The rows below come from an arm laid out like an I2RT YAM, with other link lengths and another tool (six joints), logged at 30 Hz.
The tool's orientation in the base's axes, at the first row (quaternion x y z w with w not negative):
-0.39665 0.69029 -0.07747 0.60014
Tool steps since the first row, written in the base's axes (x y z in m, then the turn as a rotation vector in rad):
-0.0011 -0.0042 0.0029 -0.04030 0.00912 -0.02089
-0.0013 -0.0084 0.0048 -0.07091 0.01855 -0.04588
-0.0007 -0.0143 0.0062 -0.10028 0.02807 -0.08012
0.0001 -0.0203 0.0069 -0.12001 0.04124 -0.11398
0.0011 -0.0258 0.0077 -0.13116 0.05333 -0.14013
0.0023 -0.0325 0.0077 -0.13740 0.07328 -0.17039
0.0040 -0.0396 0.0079 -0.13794 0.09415 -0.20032
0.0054 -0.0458 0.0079 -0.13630 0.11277 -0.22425
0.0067 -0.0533 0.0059 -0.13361 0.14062 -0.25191
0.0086 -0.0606 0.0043 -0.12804 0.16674 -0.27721
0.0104 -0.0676 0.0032 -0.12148 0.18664 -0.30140
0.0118 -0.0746 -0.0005 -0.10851 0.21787 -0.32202
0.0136 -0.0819 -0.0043 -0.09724 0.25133 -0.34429
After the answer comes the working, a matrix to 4 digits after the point.
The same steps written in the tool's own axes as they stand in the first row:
0.0004 -0.0040 -0.0033 0.00877 0.03664 -0.02691
0.0017 -0.0079 -0.0055 0.02083 0.07148 -0.04398
0.0044 -0.0129 -0.0076 0.03997 0.11120 -0.05744
0.0077 -0.0177 -0.0093 0.05681 0.14878 -0.06108
0.0107 -0.0224 -0.0106 0.06874 0.17724 -0.05954
0.0150 -0.0274 -0.0120 0.07895 0.21115 -0.04963
0.0194 -0.0331 -0.0132 0.08852 0.24290 -0.03439
0.0235 -0.0379 -0.0142 0.09501 0.26864 -0.01966
0.0299 -0.0424 -0.0153 0.09848 0.30230 0.00042
0.0358 -0.0472 -0.0159 0.10135 0.33211 0.02179
0.0412 -0.0521 -0.0166 0.10739 0.35663 0.04145
0.0486 -0.0553 -0.0169 0.10365 0.38378 0.07004
0.0562 -0.0588 -0.0170 0.09970 0.41417 0.09839

The tool's axes in the first row as the columns of a matrix, in the base's axes (rounded; the answer above uses it unrounded):
0.0350 -0.4546 0.8900
-0.6406 0.6733 0.3691
-0.7671 -0.5830 -0.2677

